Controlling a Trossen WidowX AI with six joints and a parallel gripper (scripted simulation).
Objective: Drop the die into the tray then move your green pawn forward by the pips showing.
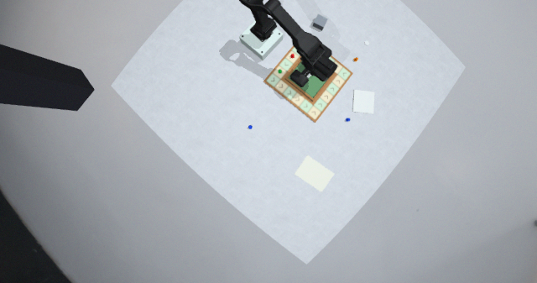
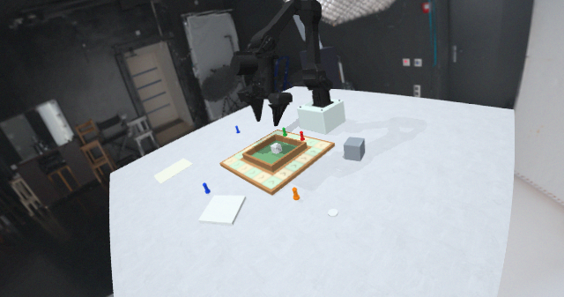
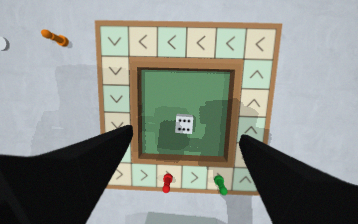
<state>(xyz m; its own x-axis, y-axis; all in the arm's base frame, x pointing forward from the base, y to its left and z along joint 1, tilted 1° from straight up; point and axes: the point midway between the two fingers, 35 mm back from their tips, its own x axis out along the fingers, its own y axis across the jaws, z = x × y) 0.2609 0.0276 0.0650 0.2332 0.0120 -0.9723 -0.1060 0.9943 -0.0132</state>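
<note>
My gripper tip is now 10 cm past the green pawn, 9 cm above it and 8 cm to the left of it. Round my gripper tip: red pawn 12 cm behind, 9 cm below, 1 cm to the left; white die 10 cm below, 1 cm behind; green tray 12 cm below.
</note>
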